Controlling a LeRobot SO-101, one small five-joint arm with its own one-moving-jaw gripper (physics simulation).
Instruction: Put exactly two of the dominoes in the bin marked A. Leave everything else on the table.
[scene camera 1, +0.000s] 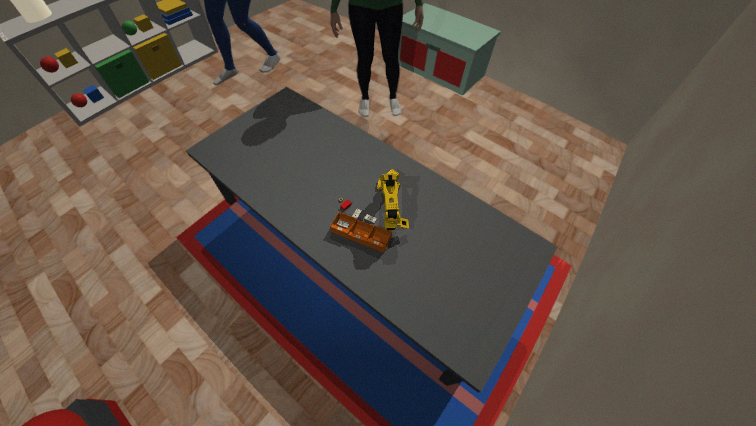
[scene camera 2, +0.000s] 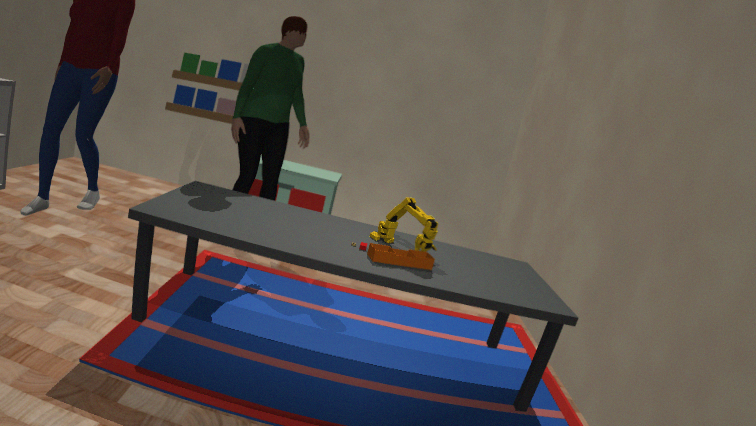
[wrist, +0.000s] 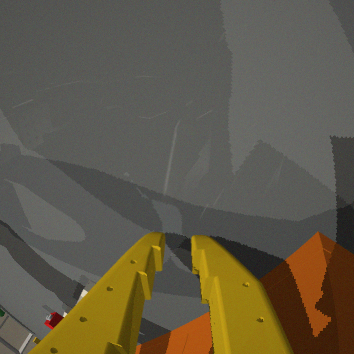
Note:
In view: an orange three-part bin (scene camera 1: 375, 237).
The orange three-part bin shows as well in scene camera 2 (scene camera 2: 378, 253) and in the wrist view (wrist: 303, 289).

